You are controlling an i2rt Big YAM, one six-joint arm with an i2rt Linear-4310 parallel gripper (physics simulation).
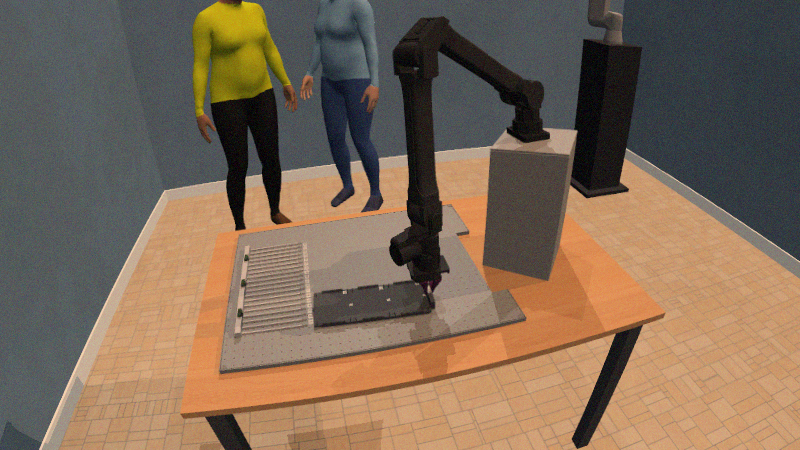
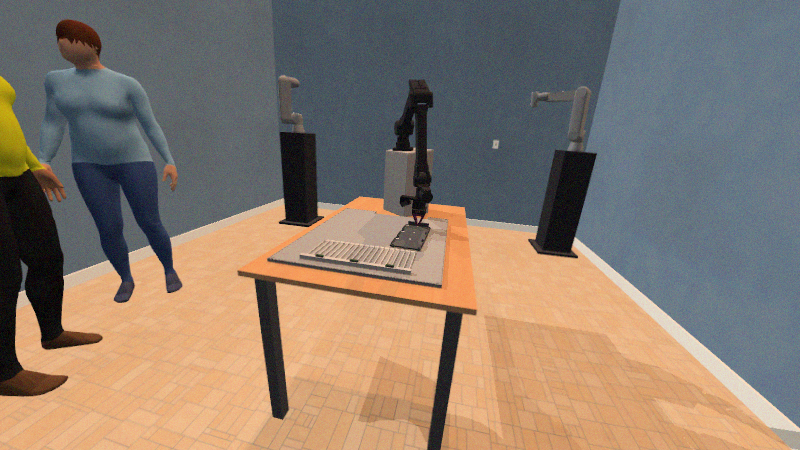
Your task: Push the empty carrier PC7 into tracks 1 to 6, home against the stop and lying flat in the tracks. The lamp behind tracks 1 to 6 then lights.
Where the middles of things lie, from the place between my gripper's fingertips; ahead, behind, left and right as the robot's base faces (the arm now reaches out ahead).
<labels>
Right now my hand is 16 cm short of the dark flat carrier PC7 (image 1: 369, 303) and 1 cm to the left of it. Round my hand: pale track rack (image 2: 318, 257): 43 cm ahead, 17 cm to the right.
</labels>
